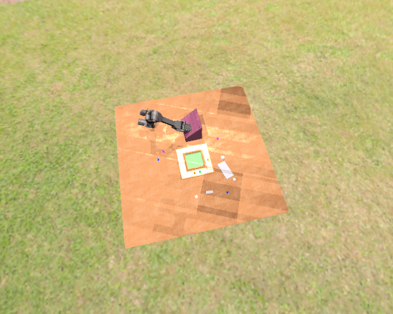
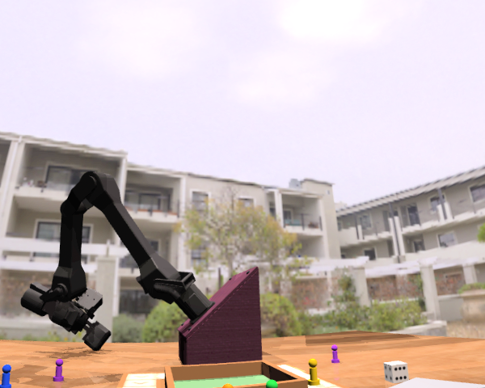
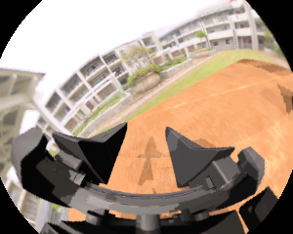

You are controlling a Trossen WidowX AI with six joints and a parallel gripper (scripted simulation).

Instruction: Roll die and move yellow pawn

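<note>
Now: the white die 59 cm ahead of my gripper tip, 55 cm to the left of it and 5 cm below it. From my gripper tip the other things lie so: orange pawn (68 cm ahead, 28 cm to the left, 3 cm below); green-floored tray (57 cm ahead, 30 cm to the left, 5 cm below); yellow pawn (58 cm ahead, 42 cm to the left, 3 cm below).
</note>
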